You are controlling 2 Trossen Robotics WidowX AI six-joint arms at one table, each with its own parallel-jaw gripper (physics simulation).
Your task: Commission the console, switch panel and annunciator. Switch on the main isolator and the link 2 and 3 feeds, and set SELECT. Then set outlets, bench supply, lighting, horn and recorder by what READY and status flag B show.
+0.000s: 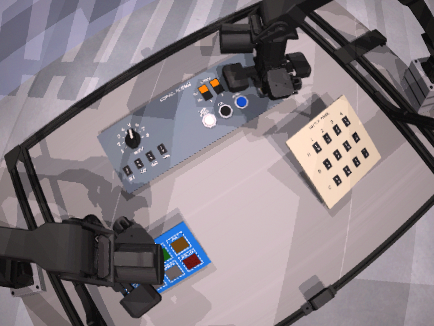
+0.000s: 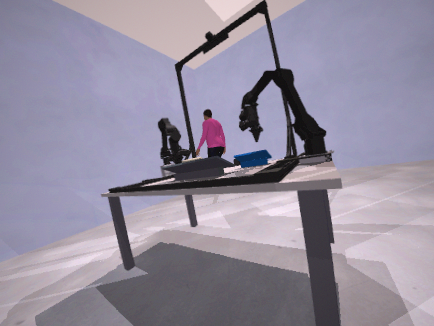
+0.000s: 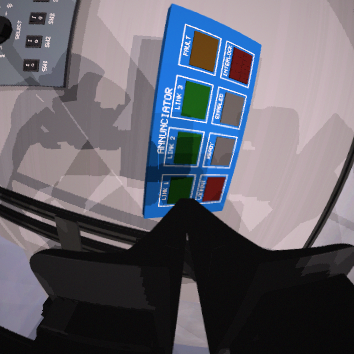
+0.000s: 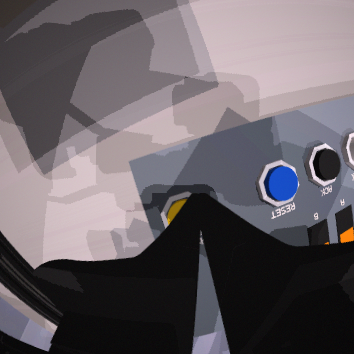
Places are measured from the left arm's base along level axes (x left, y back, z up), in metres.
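Pixels of known places: left gripper, fingertip midpoint: [image 2: 256, 142] [image 3: 185, 204]; right gripper, fingertip midpoint: [image 1: 264, 93] [image 4: 197, 199]; left arm's base, origin of the base link: [image 1: 22, 274] [image 2: 316, 153]; right arm's base, origin of the base link: [image 2: 167, 164].
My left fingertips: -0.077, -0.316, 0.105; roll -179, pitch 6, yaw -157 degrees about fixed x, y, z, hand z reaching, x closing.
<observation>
Ahead of a thing's pixels: the offset from my left fingertips to its middle, as dx, dy, dz. "spot": to the spot under its first point.
The grey-blue console [image 1: 170, 115] [image 4: 225, 150] has a black SELECT knob @(+0.285, -0.070, -0.050) [image 1: 132, 138], pointer up. Its status flag B @(spot: +0.351, -0.280, -0.054) [image 1: 215, 85] shows orange on the half away from the buttons. The yellow ENABLE button @(+0.316, -0.387, -0.073) [image 4: 175, 210] is partly hidden behind my right gripper [image 4: 200, 196], shut and empty, over that console end. My left gripper [image 3: 185, 204] [image 2: 257, 139] is shut and empty above the blue annunciator [image 3: 152, 185] [image 1: 205, 260]. LINK 3 [image 3: 196, 100] is brighter green than LINK 2 [image 3: 188, 148]; READY @(spot: -0.024, -0.029, -0.085) [image 3: 222, 151] is grey. The cream switch panel @(spot: +0.023, -0.425, -0.090) [image 1: 331, 199] has three switch rows.
The blue RESET button @(+0.300, -0.323, -0.073) [image 4: 281, 183] and black ACK button @(+0.290, -0.282, -0.073) [image 4: 326, 164] are beside ENABLE. The white lamp check button @(+0.280, -0.241, -0.073) [image 1: 209, 120] is farther along. A black frame borders the table. A person in pink [image 2: 213, 134] stands behind the table.
</observation>
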